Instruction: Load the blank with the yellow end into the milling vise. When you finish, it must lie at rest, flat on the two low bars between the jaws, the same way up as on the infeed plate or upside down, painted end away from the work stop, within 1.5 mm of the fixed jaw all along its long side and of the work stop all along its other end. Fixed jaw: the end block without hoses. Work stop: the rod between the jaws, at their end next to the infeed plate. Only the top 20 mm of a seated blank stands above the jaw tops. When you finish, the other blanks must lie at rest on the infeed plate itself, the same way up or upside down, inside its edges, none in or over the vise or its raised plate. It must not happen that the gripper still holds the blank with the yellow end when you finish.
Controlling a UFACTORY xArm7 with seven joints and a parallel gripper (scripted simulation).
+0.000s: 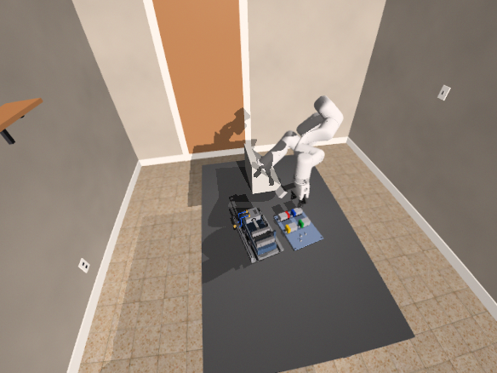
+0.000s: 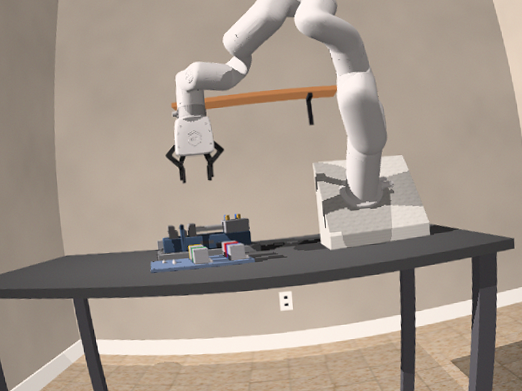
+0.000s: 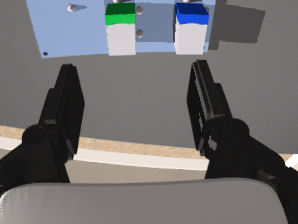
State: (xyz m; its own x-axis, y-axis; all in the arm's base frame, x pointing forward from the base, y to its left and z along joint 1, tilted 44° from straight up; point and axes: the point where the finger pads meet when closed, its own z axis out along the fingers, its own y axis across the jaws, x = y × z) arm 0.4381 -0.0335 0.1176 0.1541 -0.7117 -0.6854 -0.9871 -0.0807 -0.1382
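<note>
Now: the blue infeed plate 2 cm ahead of my hand, 3 cm to the left of it and 22 cm below it. Also, from my hand: green-end blank 1 cm ahead, 7 cm to the left, 20 cm below; then red-ended blank 7 cm behind, 3 cm to the right, 20 cm below; then blue-end blank 8 cm behind, 6 cm to the left, 20 cm below.
</note>
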